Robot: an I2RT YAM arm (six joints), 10 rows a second.
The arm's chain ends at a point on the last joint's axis. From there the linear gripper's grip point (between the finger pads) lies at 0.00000 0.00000 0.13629 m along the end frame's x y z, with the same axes.
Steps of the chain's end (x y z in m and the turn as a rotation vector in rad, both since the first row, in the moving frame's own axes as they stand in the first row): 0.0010, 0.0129, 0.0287, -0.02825, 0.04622, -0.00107; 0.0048, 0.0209, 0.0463, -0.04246, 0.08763, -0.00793; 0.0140, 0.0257, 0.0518, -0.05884, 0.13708, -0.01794; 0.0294, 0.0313, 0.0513, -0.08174, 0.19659, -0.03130; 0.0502, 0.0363, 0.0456, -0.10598, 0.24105, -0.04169; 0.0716, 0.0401, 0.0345, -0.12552, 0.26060, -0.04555; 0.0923, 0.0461, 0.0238, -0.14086, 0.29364, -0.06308; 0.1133, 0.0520, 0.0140, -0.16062, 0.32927, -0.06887; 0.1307, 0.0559, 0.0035, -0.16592, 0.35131, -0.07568; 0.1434, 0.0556, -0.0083, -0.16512, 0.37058, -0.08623; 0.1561, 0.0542, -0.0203, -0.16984, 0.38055, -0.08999
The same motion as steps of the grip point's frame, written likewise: 0.0073, 0.0167, 0.0285, -0.02825, 0.04622, -0.00107; 0.0167, 0.0266, 0.0457, -0.04246, 0.08763, -0.00793; 0.0327, 0.0335, 0.0503, -0.05884, 0.13708, -0.01794; 0.0562, 0.0419, 0.0482, -0.08174, 0.19659, -0.03130; 0.0830, 0.0499, 0.0409, -0.10598, 0.24105, -0.04169; 0.1070, 0.0562, 0.0288, -0.12552, 0.26060, -0.04555; 0.1322, 0.0637, 0.0166, -0.14086, 0.29364, -0.06308; 0.1579, 0.0719, 0.0050, -0.16062, 0.32927, -0.06887; 0.1782, 0.0761, -0.0067, -0.16592, 0.35131, -0.07568; 0.1934, 0.0753, -0.0194, -0.16512, 0.37058, -0.08623; 0.2074, 0.0744, -0.0320, -0.16984, 0.38055, -0.08999
